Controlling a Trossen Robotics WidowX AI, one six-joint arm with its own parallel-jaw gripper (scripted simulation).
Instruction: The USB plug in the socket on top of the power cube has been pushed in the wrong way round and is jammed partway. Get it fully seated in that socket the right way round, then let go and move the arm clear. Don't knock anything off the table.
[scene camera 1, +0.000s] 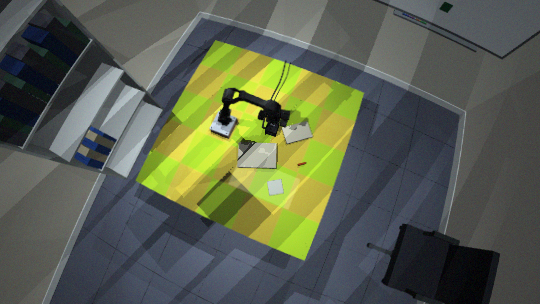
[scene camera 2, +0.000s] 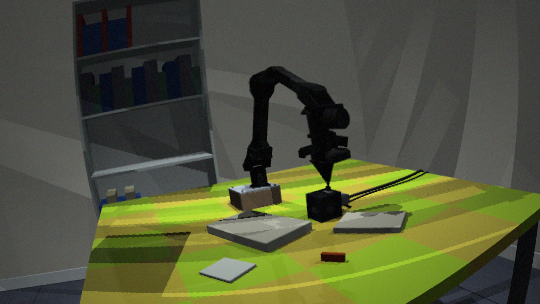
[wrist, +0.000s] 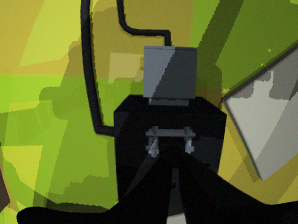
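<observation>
Scene camera 2: my gripper (scene camera 2: 327, 181), thin tile (scene camera 2: 228, 270), black power cube (scene camera 2: 321, 206). Wrist view: my gripper (wrist: 174, 159) visible. Thin tile out of frame in the wrist view.
</observation>
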